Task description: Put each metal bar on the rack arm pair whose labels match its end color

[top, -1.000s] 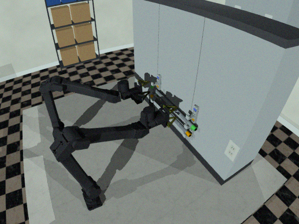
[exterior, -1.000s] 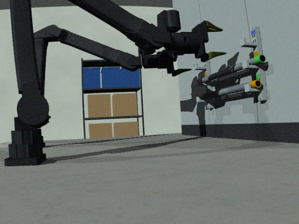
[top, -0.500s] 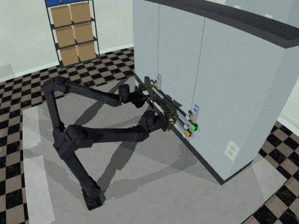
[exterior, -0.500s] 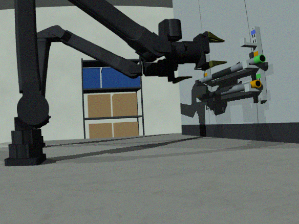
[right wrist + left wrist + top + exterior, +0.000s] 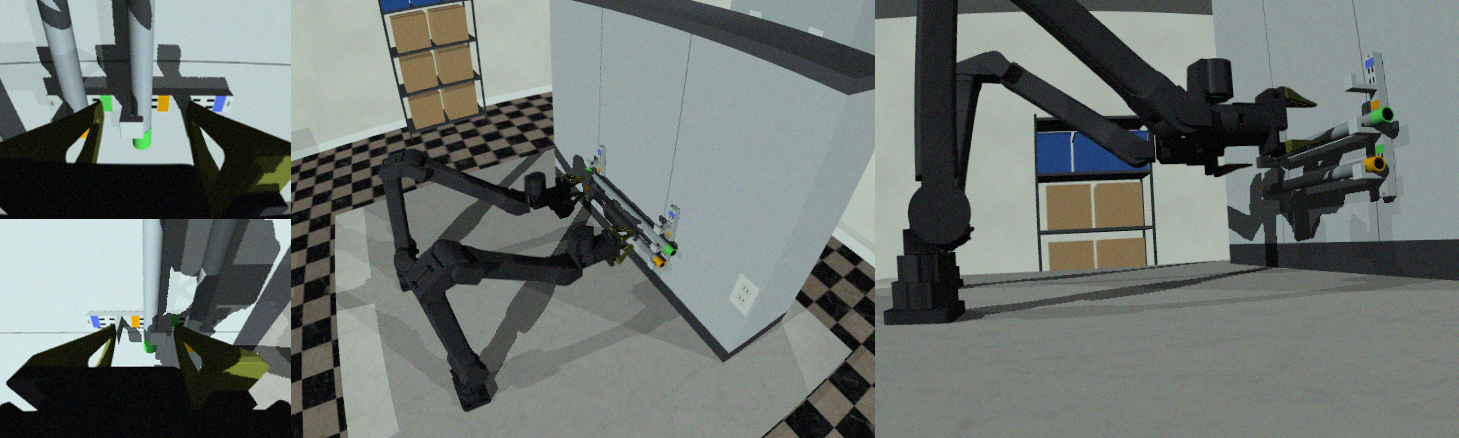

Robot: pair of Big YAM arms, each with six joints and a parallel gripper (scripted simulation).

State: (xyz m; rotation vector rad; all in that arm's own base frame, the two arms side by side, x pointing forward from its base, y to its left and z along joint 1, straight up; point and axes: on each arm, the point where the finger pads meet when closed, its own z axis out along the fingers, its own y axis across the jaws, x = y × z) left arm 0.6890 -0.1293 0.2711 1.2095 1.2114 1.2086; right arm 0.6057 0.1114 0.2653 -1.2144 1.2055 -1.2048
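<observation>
Right now my left hand is 5 cm short of the orange-ended bar, 16 cm to the left of it and 9 cm above it. The rest, counted from my left hand: green-ended bar: 5 cm ahead, 17 cm to the right, 1 cm below; then grey cabinet wall: 25 cm ahead, 15 cm to the right, 18 cm above; then wall outlet: 1 cm ahead, 68 cm to the right, 3 cm above.
Now: the orange-ended bar 15 cm to the left of my right hand, 9 cm ahead of it and 8 cm below it. Also, from my right hand: green-ended bar: 14 cm to the left, 10 cm ahead; then grey cabinet wall: 29 cm ahead, 18 cm above, 15 cm to the left; then wall outlet: 37 cm to the right, 6 cm ahead, 3 cm above.
</observation>
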